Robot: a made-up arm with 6 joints.
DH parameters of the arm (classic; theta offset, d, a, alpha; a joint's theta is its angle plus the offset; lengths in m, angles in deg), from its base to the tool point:
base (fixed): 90 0.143 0 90
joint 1: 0 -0.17 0.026 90
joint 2: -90 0.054 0.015 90
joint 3: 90 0.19 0.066 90
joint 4: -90 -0.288 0.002 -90
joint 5: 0 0.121 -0.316 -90
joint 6: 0 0.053 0.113 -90
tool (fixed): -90 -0.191 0 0
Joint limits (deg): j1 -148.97..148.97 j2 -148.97..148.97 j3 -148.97..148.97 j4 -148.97..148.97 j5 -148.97..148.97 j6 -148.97..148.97
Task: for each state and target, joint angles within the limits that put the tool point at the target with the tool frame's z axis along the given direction. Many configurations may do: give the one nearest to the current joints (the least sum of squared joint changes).
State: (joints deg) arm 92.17 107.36 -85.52 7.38 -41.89 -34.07
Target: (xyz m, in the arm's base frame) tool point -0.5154 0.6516 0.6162 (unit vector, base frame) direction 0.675 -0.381 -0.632
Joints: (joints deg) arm 67.19 131.40 -99.38 22.26 -7.81 -63.18
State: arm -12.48 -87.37 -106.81 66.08 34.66 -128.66
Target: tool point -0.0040 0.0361 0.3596 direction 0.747 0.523 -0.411
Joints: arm 25.20 -96.82 -71.05 106.95 70.45 -138.08
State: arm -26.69 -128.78 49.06 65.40 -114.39 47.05
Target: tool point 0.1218 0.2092 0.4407 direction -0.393 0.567 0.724
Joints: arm 15.61 -97.67 69.94 109.57 -118.43 62.69
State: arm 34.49 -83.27 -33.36 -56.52 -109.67 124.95
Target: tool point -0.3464 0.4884 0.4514 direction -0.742 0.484 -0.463
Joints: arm 49.13 -125.92 -20.66 -41.43 -103.32 140.55
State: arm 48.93 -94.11 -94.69 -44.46 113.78 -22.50
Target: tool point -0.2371 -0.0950 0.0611 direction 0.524 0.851 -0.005
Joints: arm 63.70 -133.63 -83.78 -80.78 110.05 -53.09
